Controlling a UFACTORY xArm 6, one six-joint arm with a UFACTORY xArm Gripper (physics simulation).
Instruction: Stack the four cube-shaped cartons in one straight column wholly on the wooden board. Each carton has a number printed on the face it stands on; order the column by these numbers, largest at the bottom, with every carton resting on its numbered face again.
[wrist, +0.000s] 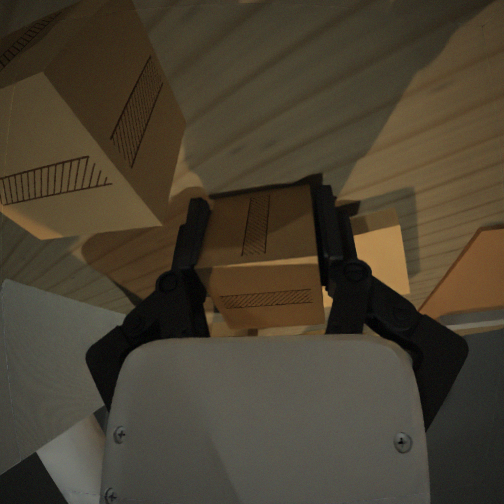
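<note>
In the dim wrist view my gripper (260, 215) is shut on a brown cube carton (262, 250), one black finger on its left side and one on its right. The carton shows hatched tape strips on two faces; no number is visible. A larger-looking carton (85, 125) with the same hatched strips fills the upper left, close to the camera. Another carton (382, 250) sits just right of the right finger, partly hidden behind it. A further brown carton (472, 275) is cut off at the right edge. The pale wooden board (440, 130) with plank lines lies at the upper right.
The grey planked surface (280, 95) spreads behind the cartons. A pale grey slab (45, 360) lies at the lower left. My grey wrist housing (265, 420) blocks the bottom of the view.
</note>
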